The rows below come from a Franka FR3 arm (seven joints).
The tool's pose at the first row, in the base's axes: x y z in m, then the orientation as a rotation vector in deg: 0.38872 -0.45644 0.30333 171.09 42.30 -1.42
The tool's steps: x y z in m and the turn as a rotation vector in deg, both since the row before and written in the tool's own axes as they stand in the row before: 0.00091 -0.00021 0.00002 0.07 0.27 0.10; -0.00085 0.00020 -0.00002 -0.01 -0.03 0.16; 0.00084 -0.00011 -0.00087 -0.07 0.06 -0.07; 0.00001 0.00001 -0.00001 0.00 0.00 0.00; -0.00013 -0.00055 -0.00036 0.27 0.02 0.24; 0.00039 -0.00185 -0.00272 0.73 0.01 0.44; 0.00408 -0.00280 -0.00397 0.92 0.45 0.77; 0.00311 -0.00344 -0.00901 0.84 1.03 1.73; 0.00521 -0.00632 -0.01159 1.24 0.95 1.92; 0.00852 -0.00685 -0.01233 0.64 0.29 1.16
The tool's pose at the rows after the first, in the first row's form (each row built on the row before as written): 0.38943 -0.45583 0.30327 171.25 42.19 -1.04; 0.38877 -0.45640 0.30332 171.29 41.95 -1.07; 0.38946 -0.45586 0.30416 171.21 42.05 -0.96; 0.38947 -0.45586 0.30417 171.21 42.05 -0.96; 0.38910 -0.45541 0.30450 171.56 41.75 -1.02; 0.38859 -0.45343 0.30710 172.41 41.24 -1.26; 0.39097 -0.44890 0.31084 173.65 40.30 -0.89; 0.39227 -0.44416 0.31970 175.26 37.91 0.42; 0.39432 -0.43613 0.33122 -175.82 -34.97 -1.48; 0.39940 -0.42674 0.34377 -175.48 -33.07 -1.71
